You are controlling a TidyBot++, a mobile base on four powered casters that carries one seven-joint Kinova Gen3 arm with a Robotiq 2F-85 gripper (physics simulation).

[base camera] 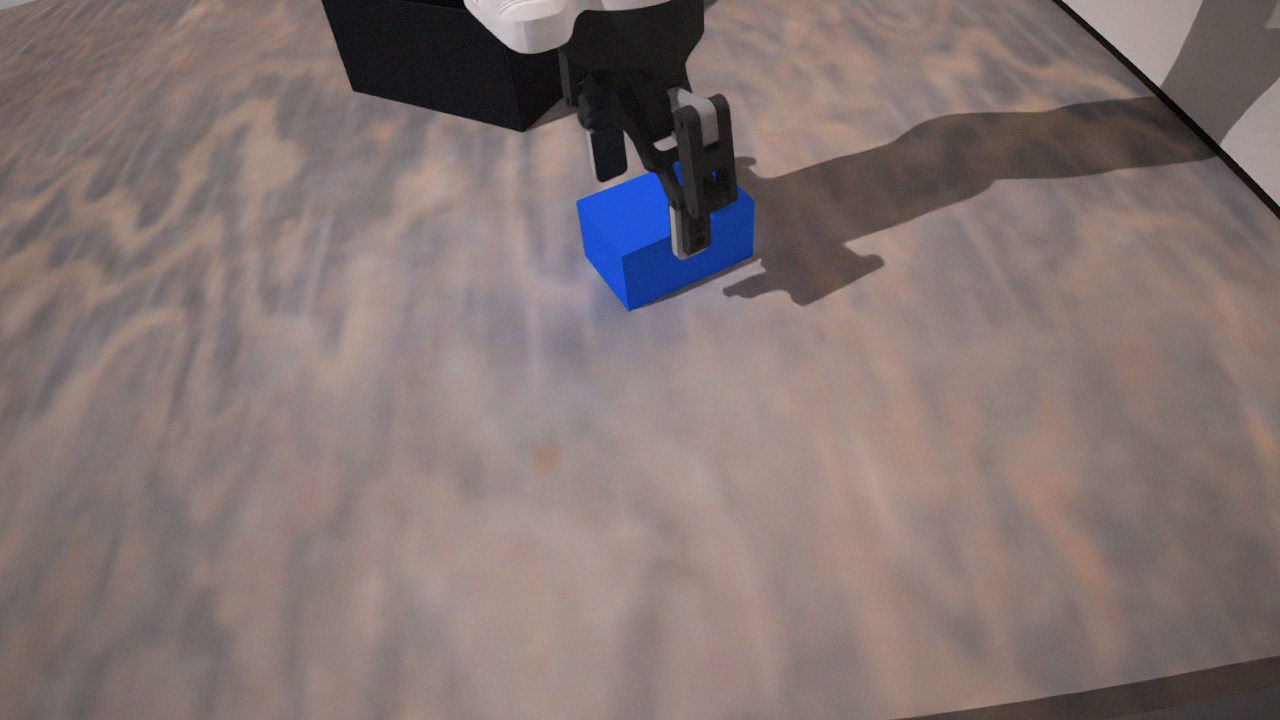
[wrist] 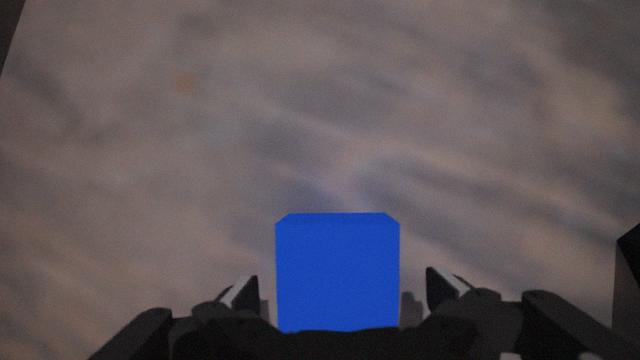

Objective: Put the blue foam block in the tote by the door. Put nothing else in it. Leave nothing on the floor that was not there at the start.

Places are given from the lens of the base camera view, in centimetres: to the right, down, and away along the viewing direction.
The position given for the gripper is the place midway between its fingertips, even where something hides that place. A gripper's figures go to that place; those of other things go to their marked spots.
gripper (base camera: 648, 211): 0, -9, 47
blue foam block (base camera: 625, 230): -1, -8, 45
